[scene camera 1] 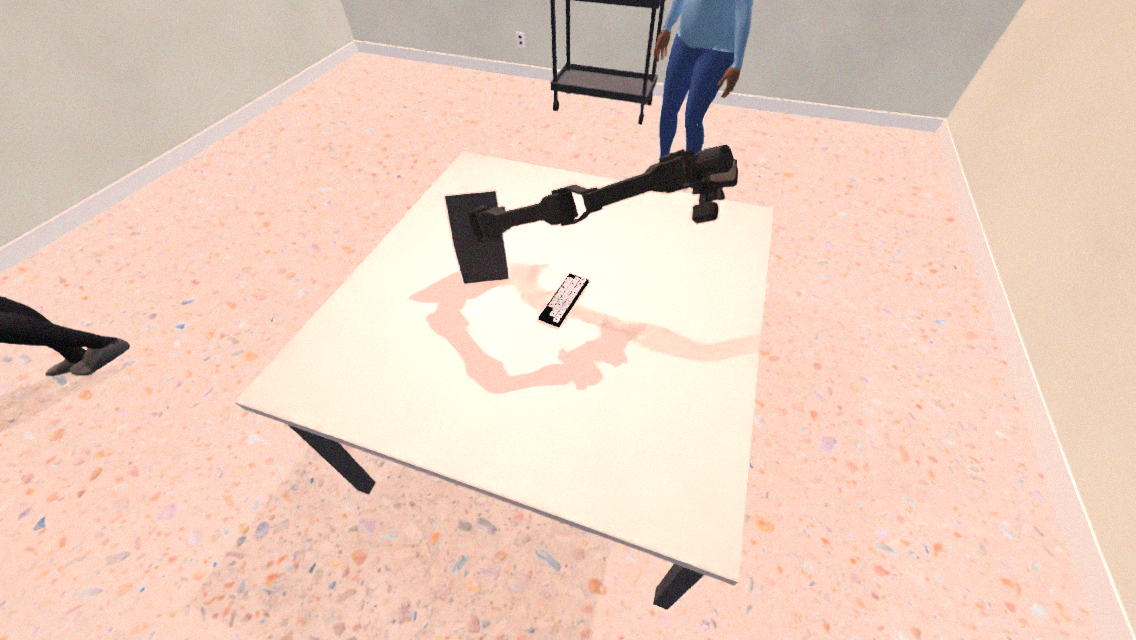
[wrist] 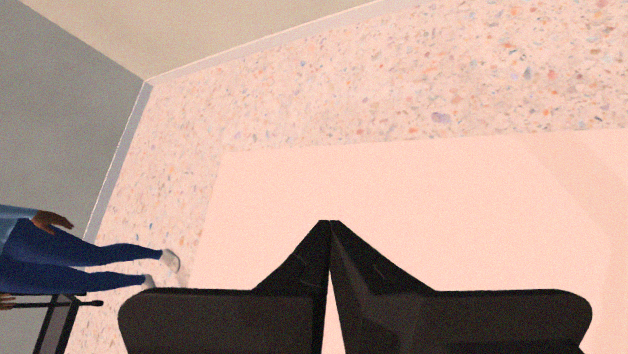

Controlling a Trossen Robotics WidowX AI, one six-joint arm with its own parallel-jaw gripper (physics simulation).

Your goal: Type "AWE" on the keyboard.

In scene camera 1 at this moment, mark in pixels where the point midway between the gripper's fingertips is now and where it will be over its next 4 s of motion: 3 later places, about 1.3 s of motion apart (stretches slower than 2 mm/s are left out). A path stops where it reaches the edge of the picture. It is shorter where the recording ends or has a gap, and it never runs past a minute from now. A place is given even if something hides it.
The gripper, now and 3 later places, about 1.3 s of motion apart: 723, 198; 620, 280; 617, 284; 612, 285
